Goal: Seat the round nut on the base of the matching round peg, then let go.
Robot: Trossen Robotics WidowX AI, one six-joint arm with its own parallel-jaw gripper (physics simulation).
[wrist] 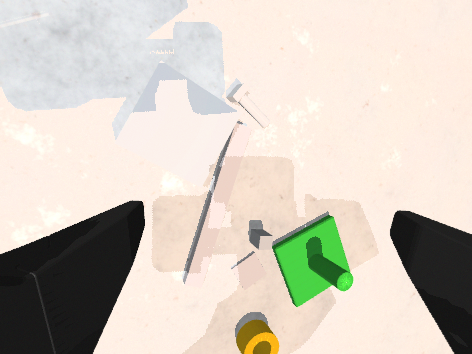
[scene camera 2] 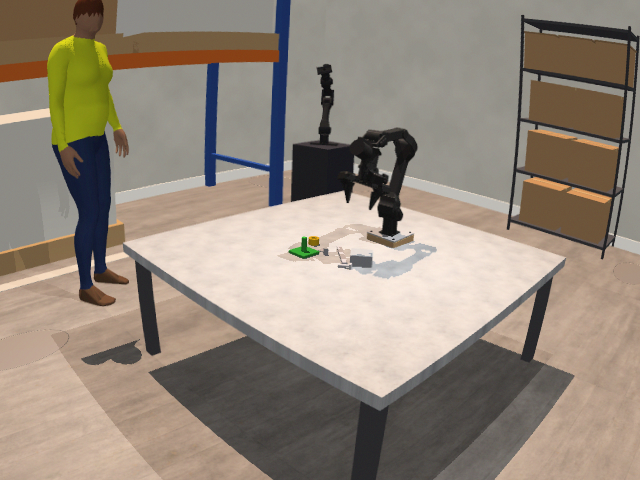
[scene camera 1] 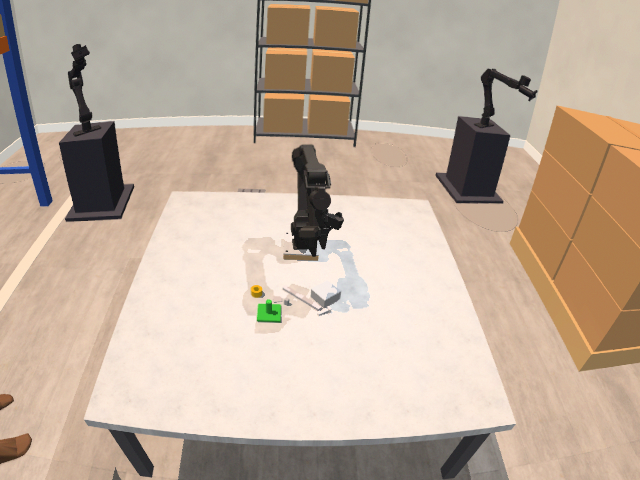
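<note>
The round nut, a thick orange ring (scene camera 1: 252, 292) (scene camera 2: 313, 242) (wrist: 251, 336), lies flat on the table; its lower part is cut off at the bottom edge of the wrist view. The green round peg (scene camera 1: 268, 306) (scene camera 2: 303, 243) (wrist: 327, 270) stands upright on its square green base (scene camera 1: 262, 316) (scene camera 2: 311, 253) (wrist: 292, 275), close to the nut and apart from it. My gripper (scene camera 1: 318, 251) (scene camera 2: 360, 204) (wrist: 268, 217) is open and empty, high above the table and nearer the arm's base than the nut is. In the wrist view the peg shows between the fingers, right of centre.
A grey block (scene camera 1: 323, 293) (scene camera 2: 361, 259) (wrist: 165, 135) lies right of the peg in scene camera 1. Near it lie a long thin bar (wrist: 206, 210), a small bolt-like piece (scene camera 1: 324, 312) (wrist: 254, 110) and a small grey piece (scene camera 1: 287, 302) (wrist: 257, 235), the last close to the green base.
</note>
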